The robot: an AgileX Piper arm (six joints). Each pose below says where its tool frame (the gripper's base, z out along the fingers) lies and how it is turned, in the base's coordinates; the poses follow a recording.
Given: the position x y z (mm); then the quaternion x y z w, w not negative.
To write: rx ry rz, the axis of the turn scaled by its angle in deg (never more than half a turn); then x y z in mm. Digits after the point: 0 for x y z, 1 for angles.
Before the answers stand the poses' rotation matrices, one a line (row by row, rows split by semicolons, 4 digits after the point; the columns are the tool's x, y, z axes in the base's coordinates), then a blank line. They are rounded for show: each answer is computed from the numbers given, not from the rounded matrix.
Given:
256 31 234 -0.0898 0.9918 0.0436 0.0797
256 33 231 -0.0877 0.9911 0.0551 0.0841
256 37 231 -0.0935 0.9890 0.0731 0.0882
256 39 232 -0.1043 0.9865 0.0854 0.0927
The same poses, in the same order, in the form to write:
-0.9712 -0.1851 0.1503; -0.1712 0.9801 0.1008; -0.1659 0.0722 -0.9835
-0.9705 -0.1831 0.1570; -0.1646 0.9785 0.1240; -0.1764 0.0945 -0.9798
-0.9670 -0.1978 0.1608; -0.1721 0.9718 0.1611; -0.1881 0.1281 -0.9738
-0.9611 -0.2216 0.1651; -0.1900 0.9637 0.1878; -0.2007 0.1492 -0.9682

-15.4 170.0 7.5 256 31 234
-15.0 169.4 9.4 256 33 231
-15.9 168.7 12.5 256 37 231
-17.7 167.8 14.5 256 39 232

